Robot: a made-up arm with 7 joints.
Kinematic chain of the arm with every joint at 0, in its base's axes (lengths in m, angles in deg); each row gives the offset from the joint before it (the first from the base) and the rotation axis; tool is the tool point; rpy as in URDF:
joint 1: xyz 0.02 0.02 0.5 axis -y
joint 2: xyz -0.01 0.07 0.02 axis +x
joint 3: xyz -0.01 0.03 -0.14 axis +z
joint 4: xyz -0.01 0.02 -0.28 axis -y
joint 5: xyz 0.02 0 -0.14 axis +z
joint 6: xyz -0.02 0 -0.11 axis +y
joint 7: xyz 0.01 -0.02 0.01 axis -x
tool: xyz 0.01 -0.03 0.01 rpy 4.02 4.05 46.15
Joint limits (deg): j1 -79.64..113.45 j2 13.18..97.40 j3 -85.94..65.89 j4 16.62..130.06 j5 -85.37..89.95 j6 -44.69..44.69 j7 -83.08..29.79
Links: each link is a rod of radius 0.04 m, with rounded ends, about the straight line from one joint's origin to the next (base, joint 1, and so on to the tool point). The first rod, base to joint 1, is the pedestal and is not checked.
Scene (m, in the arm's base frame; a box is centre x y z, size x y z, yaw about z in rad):
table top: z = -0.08
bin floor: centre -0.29 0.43 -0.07 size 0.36 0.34 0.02 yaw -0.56
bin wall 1: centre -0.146 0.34 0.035 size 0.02 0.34 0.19 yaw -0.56
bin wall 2: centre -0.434 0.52 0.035 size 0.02 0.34 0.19 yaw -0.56
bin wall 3: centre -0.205 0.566 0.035 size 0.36 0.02 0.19 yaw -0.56
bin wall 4: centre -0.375 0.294 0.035 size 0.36 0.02 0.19 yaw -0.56
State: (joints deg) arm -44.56 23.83 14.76 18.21 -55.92 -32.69 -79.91
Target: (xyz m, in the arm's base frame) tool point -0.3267 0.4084 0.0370
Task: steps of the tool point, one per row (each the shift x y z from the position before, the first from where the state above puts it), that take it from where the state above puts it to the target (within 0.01 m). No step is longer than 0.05 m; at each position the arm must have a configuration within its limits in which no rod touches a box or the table.
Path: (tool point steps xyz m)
1: 0.0110 0.0061 -0.0138
2: 0.0112 0.0064 -0.0127

